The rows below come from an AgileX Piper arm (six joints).
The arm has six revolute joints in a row. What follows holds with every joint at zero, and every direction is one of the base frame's. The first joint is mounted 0.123 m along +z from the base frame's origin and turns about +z. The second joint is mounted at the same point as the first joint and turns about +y. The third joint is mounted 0.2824 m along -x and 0.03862 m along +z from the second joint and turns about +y. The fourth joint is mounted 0.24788 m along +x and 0.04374 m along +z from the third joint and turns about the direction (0.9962, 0, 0.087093). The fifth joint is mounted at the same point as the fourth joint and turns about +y. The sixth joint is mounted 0.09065 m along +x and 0.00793 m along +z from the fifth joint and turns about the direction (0.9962, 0, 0.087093). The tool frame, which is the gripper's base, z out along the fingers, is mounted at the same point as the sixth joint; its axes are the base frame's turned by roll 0, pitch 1.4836 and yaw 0 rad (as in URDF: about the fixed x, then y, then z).
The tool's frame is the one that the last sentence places.
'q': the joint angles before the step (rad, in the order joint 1, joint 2, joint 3, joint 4, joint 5, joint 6). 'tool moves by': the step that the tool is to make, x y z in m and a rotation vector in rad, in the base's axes. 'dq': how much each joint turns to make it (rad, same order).
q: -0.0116, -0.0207, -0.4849, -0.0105, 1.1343, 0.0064
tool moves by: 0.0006, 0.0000, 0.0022, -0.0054, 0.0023, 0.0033
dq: -0.0001, 0.0100, -0.0077, 0.0001, -0.0001, -0.0064
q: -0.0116, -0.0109, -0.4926, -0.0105, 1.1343, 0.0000
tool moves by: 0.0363, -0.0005, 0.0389, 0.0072, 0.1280, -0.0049
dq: 0.0002, 0.2888, -0.1409, -0.0011, -0.0197, 0.0083
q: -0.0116, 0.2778, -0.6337, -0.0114, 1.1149, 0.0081
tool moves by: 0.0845, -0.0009, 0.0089, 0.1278, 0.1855, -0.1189
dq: -0.0010, 0.4116, -0.0965, 0.0017, -0.1260, 0.1723
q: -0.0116, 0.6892, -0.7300, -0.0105, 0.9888, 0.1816
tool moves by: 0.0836, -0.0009, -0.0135, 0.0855, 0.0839, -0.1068
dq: 0.0003, 0.3522, -0.1022, -0.0012, -0.1638, 0.1385
